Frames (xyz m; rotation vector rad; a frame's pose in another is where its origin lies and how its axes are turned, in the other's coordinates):
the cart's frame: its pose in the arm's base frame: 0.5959 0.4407 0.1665 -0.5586 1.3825 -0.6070
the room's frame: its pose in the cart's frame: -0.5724 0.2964 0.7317 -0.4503 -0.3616 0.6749
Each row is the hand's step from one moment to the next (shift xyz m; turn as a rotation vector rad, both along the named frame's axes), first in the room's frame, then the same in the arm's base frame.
Working: the room's frame: its pose in the arm's base frame: 1.2939 1.0566 0.4569 -0.4824 1.2556 0.3461

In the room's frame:
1: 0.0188 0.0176 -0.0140 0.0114 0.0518 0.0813
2: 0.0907 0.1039 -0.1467 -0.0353 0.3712 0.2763
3: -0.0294 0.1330 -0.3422 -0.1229 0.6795 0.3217
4: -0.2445 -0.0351 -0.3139 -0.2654 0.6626 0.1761
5: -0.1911 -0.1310 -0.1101 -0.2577 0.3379 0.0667
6: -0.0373 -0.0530 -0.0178 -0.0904 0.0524 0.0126
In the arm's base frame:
1: -0.0150 0.0074 -0.0241 0.0437 0.0867 -0.0002
2: -0.1468 0.0101 -0.1374 0.0298 0.4614 0.0396
3: -0.3550 -0.0666 -0.0720 -0.1124 0.7485 0.0858
4: -0.3076 -0.1920 0.1675 -0.2629 0.6593 0.1915
5: -0.0777 -0.1670 0.1785 -0.1872 0.3255 0.2098
6: 0.0016 -0.0540 0.0400 -0.0413 0.0523 0.0815

